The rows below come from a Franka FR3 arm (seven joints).
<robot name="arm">
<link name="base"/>
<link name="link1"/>
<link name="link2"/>
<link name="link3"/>
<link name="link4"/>
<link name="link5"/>
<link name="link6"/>
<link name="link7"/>
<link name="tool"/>
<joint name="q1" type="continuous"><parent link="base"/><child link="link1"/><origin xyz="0 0 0.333" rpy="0 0 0"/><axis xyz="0 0 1"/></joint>
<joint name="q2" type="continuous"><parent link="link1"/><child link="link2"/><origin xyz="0 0 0" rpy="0 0 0"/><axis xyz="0 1 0"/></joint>
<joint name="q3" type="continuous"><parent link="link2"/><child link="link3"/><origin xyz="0 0 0.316" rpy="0 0 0"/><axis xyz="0 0 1"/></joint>
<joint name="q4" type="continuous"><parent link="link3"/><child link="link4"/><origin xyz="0.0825 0 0" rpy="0 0 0"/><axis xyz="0 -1 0"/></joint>
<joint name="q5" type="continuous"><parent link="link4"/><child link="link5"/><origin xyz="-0.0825 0 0.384" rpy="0 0 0"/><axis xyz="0 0 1"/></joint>
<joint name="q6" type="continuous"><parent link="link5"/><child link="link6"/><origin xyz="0 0 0" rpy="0 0 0"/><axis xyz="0 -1 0"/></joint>
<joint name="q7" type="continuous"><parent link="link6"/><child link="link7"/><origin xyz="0.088 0 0" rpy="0 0 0"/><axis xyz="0 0 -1"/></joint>
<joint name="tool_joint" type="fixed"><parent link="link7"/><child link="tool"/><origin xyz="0 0 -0.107" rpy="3.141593 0 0"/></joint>
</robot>
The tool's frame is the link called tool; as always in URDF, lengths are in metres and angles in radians. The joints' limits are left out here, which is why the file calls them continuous.
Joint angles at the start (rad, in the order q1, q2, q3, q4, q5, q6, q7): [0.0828, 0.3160, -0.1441, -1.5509, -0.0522, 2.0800, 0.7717]
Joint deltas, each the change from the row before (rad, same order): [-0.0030, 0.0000, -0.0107, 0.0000, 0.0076, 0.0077, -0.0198]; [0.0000, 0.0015, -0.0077, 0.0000, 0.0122, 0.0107, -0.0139]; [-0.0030, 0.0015, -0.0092, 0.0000, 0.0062, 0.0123, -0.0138]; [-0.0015, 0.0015, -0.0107, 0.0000, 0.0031, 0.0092, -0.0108]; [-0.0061, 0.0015, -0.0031, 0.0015, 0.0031, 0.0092, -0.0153]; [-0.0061, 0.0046, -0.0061, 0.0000, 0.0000, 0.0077, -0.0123]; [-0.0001, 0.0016, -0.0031, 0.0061, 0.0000, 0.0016, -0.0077]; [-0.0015, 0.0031, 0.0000, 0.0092, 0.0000, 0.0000, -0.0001]
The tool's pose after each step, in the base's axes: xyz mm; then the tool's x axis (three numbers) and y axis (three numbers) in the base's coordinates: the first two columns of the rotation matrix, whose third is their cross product. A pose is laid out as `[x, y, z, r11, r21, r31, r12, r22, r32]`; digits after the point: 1 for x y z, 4 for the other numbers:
[675.6, -40.2, 491.8, 0.6749, -0.7034, 0.2230, -0.7055, -0.7037, -0.0846]
[676.4, -44.1, 492.2, 0.6754, -0.7022, 0.2253, -0.7021, -0.7057, -0.0948]
[677.1, -51.3, 492.8, 0.6736, -0.7014, 0.2330, -0.7006, -0.7064, -0.1011]
[677.4, -58.4, 493.1, 0.6709, -0.7014, 0.2405, -0.7008, -0.7058, -0.1034]
[678.0, -64.2, 494.0, 0.6729, -0.6969, 0.2480, -0.6960, -0.7100, -0.1069]
[678.6, -71.9, 492.0, 0.6728, -0.6950, 0.2535, -0.6954, -0.7111, -0.1039]
[679.4, -73.7, 494.3, 0.6748, -0.6907, 0.2598, -0.6914, -0.7149, -0.1047]
[680.9, -74.5, 496.8, 0.6727, -0.6909, 0.2648, -0.6913, -0.7144, -0.1079]

